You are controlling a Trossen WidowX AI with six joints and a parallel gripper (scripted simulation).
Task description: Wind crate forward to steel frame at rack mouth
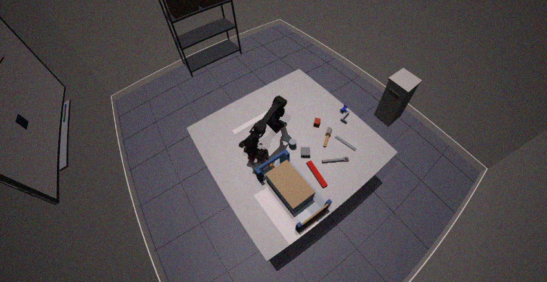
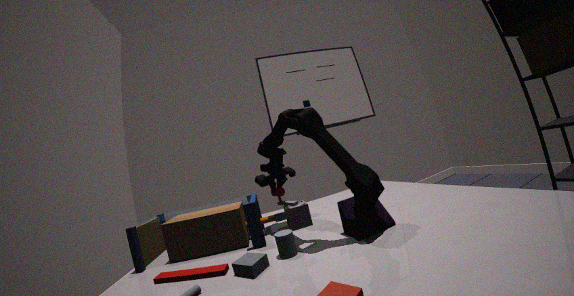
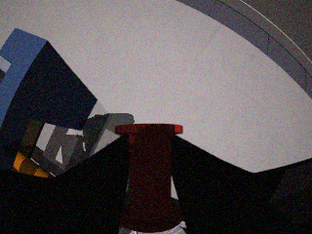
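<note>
My gripper tip is now 5 cm to the right of the winch handle with red knob, 4 cm above it and 2 cm past it. Also, from my gripper tip: grey block 36 cm to the left, 19 cm ahead, 13 cm below; then blue frame 11 cm ahead, 9 cm to the left, 4 cm below; then grey winch 12 cm below, 11 cm to the left, 6 cm behind.
</note>
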